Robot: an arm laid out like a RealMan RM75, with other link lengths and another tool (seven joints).
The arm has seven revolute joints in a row. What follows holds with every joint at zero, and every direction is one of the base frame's. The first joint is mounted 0.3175 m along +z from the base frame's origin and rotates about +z. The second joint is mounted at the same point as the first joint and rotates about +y. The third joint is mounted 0.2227 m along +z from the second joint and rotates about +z. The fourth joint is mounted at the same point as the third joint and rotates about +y. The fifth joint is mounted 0.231 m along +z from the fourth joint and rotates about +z. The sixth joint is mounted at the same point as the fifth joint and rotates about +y. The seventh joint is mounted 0.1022 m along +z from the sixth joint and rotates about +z. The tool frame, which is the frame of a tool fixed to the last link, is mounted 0.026 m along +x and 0.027 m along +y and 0.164 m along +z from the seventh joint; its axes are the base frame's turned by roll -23.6, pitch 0 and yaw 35.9 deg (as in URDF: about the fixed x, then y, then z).
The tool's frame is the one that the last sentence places.
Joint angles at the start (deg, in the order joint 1, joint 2, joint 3, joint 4, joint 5, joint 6, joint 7): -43.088 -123.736 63.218 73.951 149.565 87.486 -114.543
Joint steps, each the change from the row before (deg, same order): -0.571 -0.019 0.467 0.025 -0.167 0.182 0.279; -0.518 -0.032 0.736 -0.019 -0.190 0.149 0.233; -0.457 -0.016 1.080 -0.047 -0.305 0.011 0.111; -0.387 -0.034 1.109 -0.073 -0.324 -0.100 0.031; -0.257 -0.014 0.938 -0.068 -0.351 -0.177 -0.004; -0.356 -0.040 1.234 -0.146 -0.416 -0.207 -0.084; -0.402 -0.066 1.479 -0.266 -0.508 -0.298 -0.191; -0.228 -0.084 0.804 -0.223 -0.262 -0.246 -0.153; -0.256 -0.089 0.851 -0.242 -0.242 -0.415 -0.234; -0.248 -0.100 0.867 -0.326 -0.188 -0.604 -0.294; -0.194 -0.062 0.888 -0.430 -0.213 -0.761 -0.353
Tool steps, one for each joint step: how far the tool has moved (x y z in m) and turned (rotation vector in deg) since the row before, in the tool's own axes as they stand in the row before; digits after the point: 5 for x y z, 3 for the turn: 0.00536 -0.00080 -0.00026 -0.171 -0.252 1.198; 0.00582 -0.00027 0.00082 -0.337 -0.310 1.290; 0.00656 -0.00022 0.00167 -0.405 -0.337 1.377; 0.00631 -0.00035 0.00196 -0.365 -0.284 1.250; 0.00510 -0.00048 0.00163 -0.232 -0.169 0.975; 0.00667 -0.00040 0.00253 -0.393 -0.194 1.191; 0.00783 -0.00036 0.00353 -0.519 -0.145 1.280; 0.00440 -0.00039 0.00231 -0.280 -0.023 0.627; 0.00441 -0.00112 0.00221 -0.154 -0.059 0.580; 0.00395 -0.00162 0.00246 -0.064 -0.086 0.460; 0.00326 -0.00180 0.00276 -0.014 -0.058 0.303
